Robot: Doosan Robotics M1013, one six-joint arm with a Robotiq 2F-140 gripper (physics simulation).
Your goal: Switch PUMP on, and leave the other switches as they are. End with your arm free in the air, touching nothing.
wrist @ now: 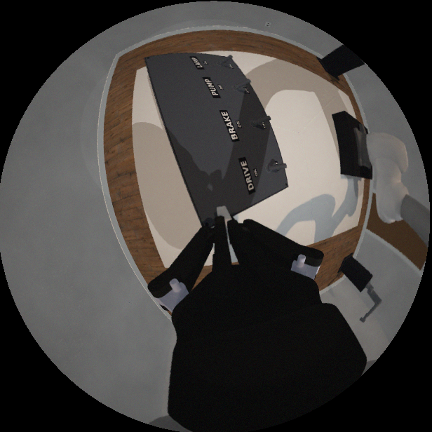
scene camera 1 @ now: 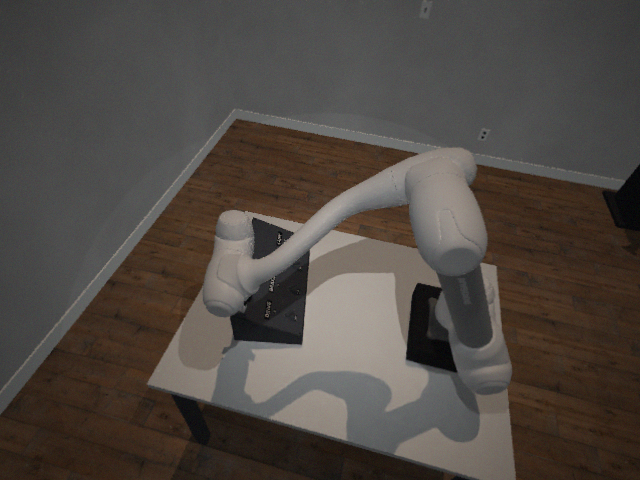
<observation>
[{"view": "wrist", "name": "my gripper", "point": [221, 213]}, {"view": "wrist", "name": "dark switch panel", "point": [223, 156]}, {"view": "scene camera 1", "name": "dark switch panel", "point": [264, 320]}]
</observation>
